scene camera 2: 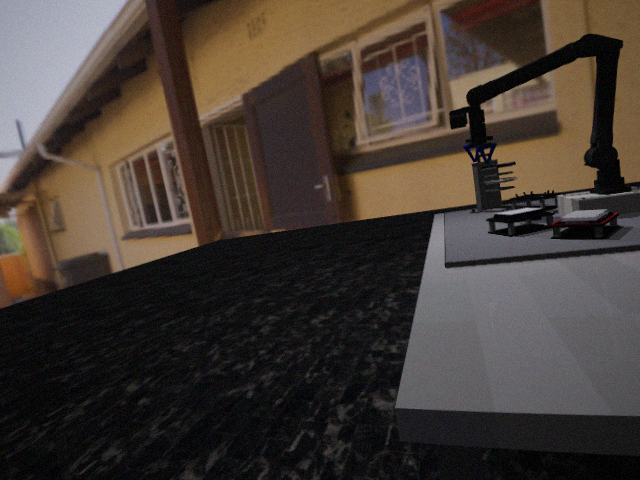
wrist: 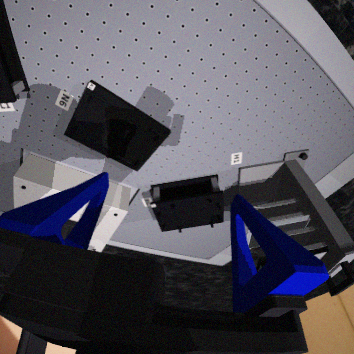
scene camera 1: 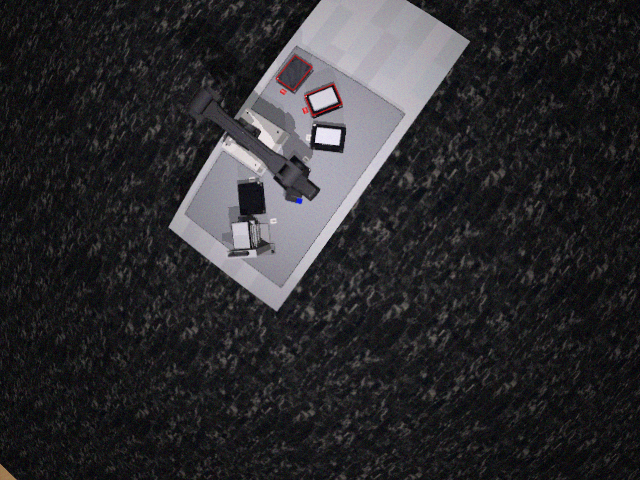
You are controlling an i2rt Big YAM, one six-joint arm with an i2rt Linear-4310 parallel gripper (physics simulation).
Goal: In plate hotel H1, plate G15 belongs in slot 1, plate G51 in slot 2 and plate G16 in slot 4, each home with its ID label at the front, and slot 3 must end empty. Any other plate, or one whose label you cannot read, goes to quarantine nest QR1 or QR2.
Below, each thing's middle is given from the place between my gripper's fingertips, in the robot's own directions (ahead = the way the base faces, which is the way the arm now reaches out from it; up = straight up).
Scene:
I see the black nest (wrist: 103, 121) 230 mm below my hand, 120 mm behind it and 40 mm to the left of it.

